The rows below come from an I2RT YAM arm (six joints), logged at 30 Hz.
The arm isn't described. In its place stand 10 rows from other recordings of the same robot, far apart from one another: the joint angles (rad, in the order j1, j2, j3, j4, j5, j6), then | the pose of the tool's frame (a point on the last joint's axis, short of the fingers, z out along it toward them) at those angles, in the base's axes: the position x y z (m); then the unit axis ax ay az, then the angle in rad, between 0 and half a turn.
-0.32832, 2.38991, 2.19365, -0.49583, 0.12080, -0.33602 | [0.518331 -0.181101 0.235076 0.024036 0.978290 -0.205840 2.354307]
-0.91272, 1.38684, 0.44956, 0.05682, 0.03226, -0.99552 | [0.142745 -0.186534 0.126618 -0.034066 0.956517 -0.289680 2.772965]
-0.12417, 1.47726, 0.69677, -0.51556, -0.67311, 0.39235 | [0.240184 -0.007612 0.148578 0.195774 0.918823 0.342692 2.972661]
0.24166, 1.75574, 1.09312, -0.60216, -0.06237, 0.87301 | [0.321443 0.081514 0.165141 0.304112 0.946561 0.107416 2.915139]
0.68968, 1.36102, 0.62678, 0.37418, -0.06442, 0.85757 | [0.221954 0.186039 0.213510 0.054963 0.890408 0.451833 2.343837]
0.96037, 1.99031, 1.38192, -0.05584, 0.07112, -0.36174 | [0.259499 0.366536 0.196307 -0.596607 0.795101 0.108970 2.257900]
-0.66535, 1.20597, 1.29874, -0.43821, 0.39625, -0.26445 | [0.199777 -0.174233 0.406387 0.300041 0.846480 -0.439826 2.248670]
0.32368, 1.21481, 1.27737, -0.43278, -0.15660, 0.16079 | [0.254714 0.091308 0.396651 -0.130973 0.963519 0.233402 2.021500]
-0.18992, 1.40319, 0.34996, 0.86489, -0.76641, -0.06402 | [0.247418 -0.022420 0.171921 -0.246631 0.930858 0.269587 1.796533]
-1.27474, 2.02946, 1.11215, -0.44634, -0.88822, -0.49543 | [0.129501 -0.329882 0.097777 0.325877 0.920548 0.215397 2.340603]
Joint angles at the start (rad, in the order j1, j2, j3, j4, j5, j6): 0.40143, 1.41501, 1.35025, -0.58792, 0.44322, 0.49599
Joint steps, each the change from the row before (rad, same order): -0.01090, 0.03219, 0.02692, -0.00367, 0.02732, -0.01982; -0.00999, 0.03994, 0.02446, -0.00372, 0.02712, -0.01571; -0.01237, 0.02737, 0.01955, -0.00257, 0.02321, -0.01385; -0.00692, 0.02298, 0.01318, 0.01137, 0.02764, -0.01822; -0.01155, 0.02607, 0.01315, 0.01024, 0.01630, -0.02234; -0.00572, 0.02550, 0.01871, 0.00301, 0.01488, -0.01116; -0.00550, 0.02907, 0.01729, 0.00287, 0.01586, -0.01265; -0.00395, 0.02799, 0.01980, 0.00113, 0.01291, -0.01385; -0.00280, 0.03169, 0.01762, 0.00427, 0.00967, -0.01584; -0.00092, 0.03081, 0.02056, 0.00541, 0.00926, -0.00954; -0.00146, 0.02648, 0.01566, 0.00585, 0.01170, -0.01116; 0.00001, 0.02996, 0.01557, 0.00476, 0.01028, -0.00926; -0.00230, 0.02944, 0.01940, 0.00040, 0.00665, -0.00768; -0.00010, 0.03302, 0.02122, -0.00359, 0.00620, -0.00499
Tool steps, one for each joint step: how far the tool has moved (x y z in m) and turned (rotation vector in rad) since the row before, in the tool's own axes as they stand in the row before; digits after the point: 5 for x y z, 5 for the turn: -0.00417, 0.00088, 0.00761, 0.03691, -0.00710, -0.01779; -0.00188, 0.00184, 0.01066, 0.04016, 0.00197, -0.01914; -0.00271, -0.00016, 0.00772, 0.03512, -0.00277, -0.01207; -0.00222, 0.00113, 0.00656, 0.03025, -0.01316, -0.01363; -0.00173, 0.00063, 0.00842, 0.02554, -0.00458, -0.01751; -0.00195, 0.00210, 0.00645, 0.01976, -0.00276, -0.01013; -0.00070, 0.00268, 0.00786, 0.02212, 0.00108, -0.01464; -0.00115, 0.00310, 0.00689, 0.01747, 0.00094, -0.01573; 0.00022, 0.00432, 0.00824, 0.01422, 0.00433, -0.01998; -0.00064, 0.00486, 0.00718, 0.01081, 0.00064, -0.01187; -0.00004, 0.00393, 0.00664, 0.01358, 0.00009, -0.01332; 0.00112, 0.00510, 0.00746, 0.01220, 0.00399, -0.01505; 0.00023, 0.00427, 0.00729, 0.01062, 0.00556, -0.01229; 0.00120, 0.00556, 0.00770, 0.00972, 0.00969, -0.01436
